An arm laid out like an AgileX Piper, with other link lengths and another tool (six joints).
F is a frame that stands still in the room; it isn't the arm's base.
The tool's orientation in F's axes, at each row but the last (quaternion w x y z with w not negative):
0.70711 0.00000 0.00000 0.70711
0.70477 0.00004 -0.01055 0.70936
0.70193 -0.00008 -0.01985 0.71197
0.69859 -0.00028 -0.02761 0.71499
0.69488 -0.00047 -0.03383 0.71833
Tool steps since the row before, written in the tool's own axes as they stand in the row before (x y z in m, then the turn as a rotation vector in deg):
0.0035 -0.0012 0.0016 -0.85 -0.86 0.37
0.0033 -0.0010 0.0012 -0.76 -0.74 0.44
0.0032 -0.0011 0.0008 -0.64 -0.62 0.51
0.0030 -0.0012 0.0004 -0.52 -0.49 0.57
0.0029 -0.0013 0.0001 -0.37 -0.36 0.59
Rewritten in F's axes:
0.0012 0.0035 0.0016 0.86 -0.85 0.37
0.0010 0.0033 0.0013 0.74 -0.76 0.44
0.0010 0.0032 0.0009 0.61 -0.65 0.51
0.0011 0.0030 0.0006 0.48 -0.53 0.57
0.0012 0.0029 0.0003 0.34 -0.39 0.59

